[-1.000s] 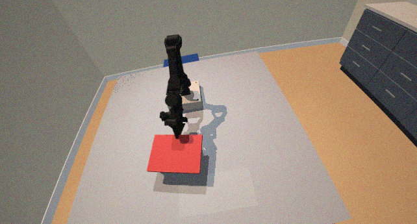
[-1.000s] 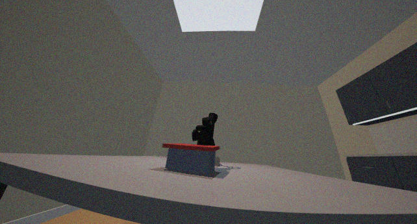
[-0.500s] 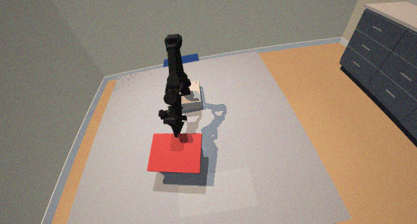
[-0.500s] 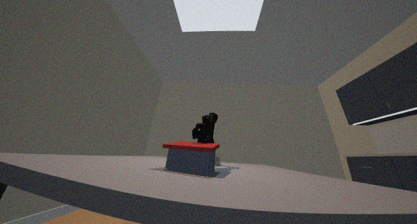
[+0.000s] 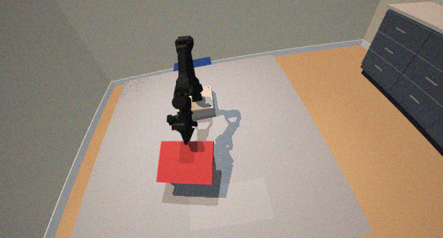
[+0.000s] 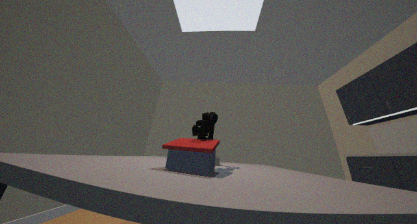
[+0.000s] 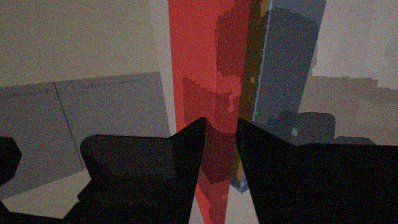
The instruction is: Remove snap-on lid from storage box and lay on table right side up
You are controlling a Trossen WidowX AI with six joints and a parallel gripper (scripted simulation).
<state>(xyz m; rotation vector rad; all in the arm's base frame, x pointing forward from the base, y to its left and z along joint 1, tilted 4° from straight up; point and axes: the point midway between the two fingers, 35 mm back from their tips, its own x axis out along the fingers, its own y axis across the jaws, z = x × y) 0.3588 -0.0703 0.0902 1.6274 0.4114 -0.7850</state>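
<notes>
Now: gripper tip 7 cm short of the red lid, 2 cm to the left of it and 2 cm above it. From my gripper tip the other things lie so: blue-grey storage box: 6 cm ahead, 2 cm to the right, 9 cm below.
</notes>
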